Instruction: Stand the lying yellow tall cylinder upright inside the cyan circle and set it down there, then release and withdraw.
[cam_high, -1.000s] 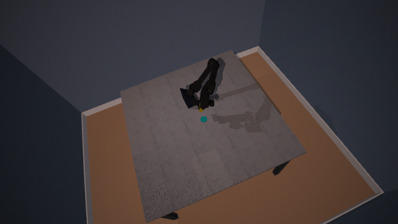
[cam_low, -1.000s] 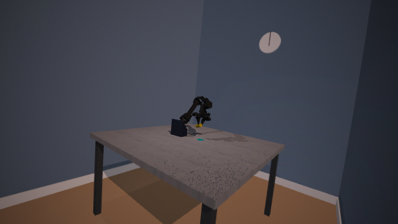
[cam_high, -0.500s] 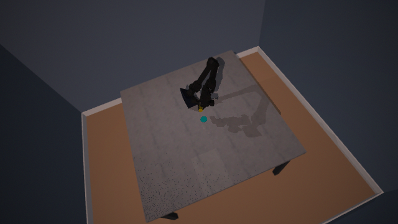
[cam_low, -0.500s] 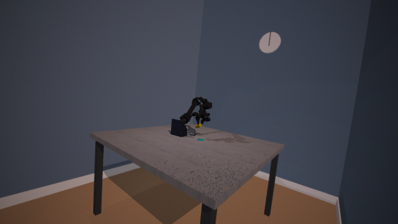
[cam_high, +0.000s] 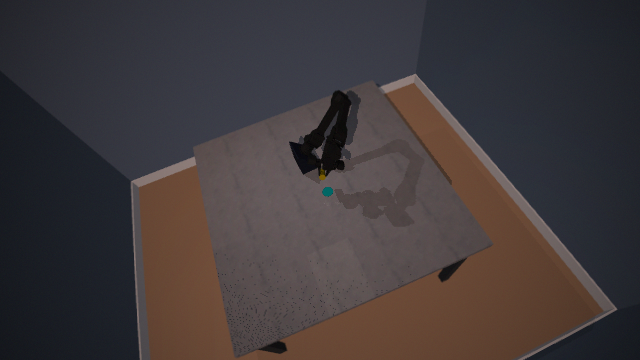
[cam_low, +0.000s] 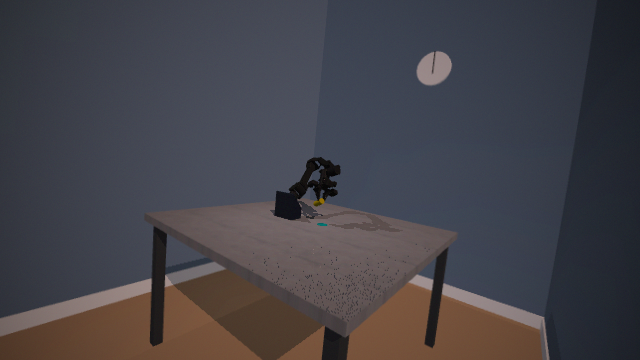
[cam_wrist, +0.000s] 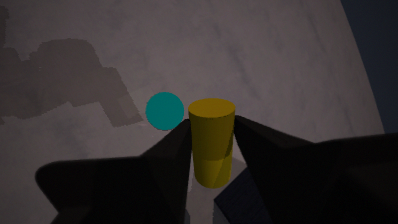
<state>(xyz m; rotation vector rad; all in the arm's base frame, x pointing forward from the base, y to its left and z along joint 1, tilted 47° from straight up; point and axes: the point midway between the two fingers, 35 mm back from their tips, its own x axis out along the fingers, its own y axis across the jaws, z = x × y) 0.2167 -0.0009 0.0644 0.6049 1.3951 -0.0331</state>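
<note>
Now: the yellow tall cylinder 2 cm behind my gripper tip and 1 cm below it. Round my gripper tip: cyan circle (13 cm below, 2 cm ahead, 1 cm to the left).
</note>
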